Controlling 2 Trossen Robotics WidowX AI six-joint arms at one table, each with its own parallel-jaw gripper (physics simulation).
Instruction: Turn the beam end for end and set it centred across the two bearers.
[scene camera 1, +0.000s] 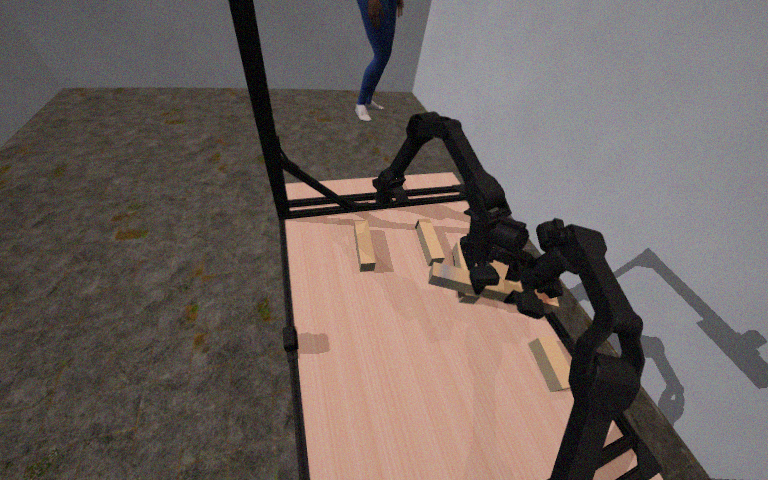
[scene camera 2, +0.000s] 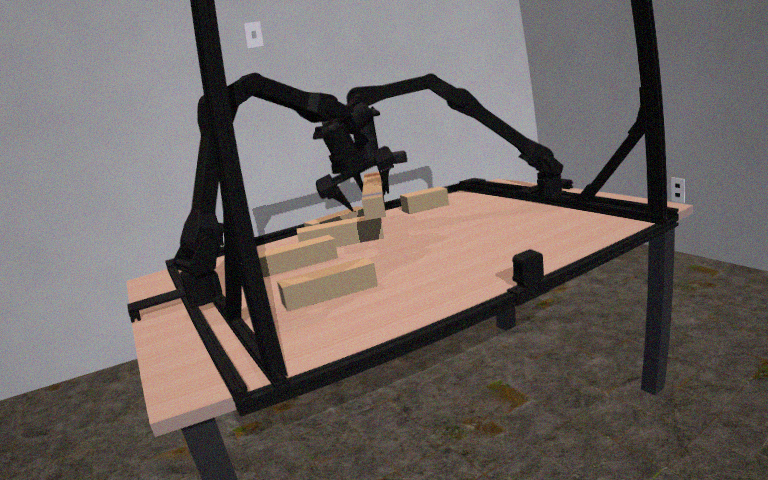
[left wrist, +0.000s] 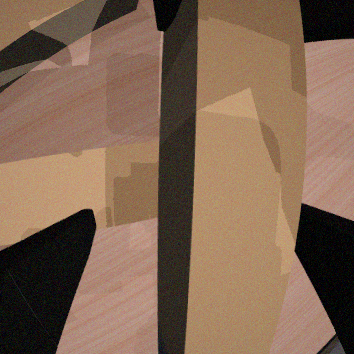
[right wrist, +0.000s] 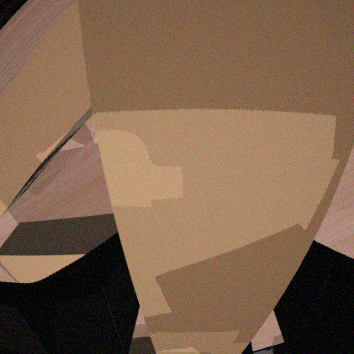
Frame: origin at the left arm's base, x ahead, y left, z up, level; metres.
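Where they show: left gripper, fingertip midpoint: (left wrist: 188, 214); right gripper, fingertip midpoint: (scene camera 1: 504, 295) (left wrist: 206, 33) (right wrist: 201, 222); left arm's base, origin of the base link: (scene camera 1: 383, 198) (scene camera 2: 204, 299); right arm's base, origin of the base link: (scene camera 2: 550, 193).
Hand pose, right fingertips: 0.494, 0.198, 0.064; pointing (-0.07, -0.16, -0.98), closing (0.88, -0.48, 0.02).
Observation:
Things, the pixels of their top centre, and the offset from my right fingertips, as dx, dy, dz.
- pale wooden beam, middle of its top: (left wrist: 267, 96) (scene camera 2: 372, 182) (scene camera 1: 496, 283) -0.021, -0.039, +0.043
- pale block, middle of its top: (left wrist: 26, 201) (right wrist: 85, 271) (scene camera 2: 338, 223) (scene camera 1: 468, 266) -0.124, -0.034, -0.033
- further block, middle of its top: (scene camera 2: 423, 191) (scene camera 1: 557, 360) +0.188, +0.070, -0.036
The pale wooden beam (scene camera 1: 450, 277) (scene camera 2: 372, 204) (left wrist: 240, 200) (right wrist: 215, 210) lies roughly level above a pale block (scene camera 1: 459, 255) (scene camera 2: 334, 230) that crosses beneath it. I cannot tell if they touch. A faint bluish band shows near its end in scene camera 2. My left gripper (scene camera 1: 495, 283) (scene camera 2: 369, 200) (left wrist: 188, 214) is open and empty, its fingers apart on either side of the beam's middle stretch. My right gripper (scene camera 1: 538, 294) (right wrist: 201, 222) is shut on the beam farther along. Its fingers are mostly hidden in scene camera 2. Which blocks are the two bearers is unclear.
Two more blocks, one (scene camera 1: 364, 246) (scene camera 2: 328, 283) and another (scene camera 1: 429, 242) (scene camera 2: 300, 254), lie beside the beam's free end. A further block (scene camera 1: 550, 362) (scene camera 2: 424, 199) lies near the right arm. Both wrists are close together. A black frame post (scene camera 1: 257, 101) (scene camera 2: 237, 215) rises at the table edge.

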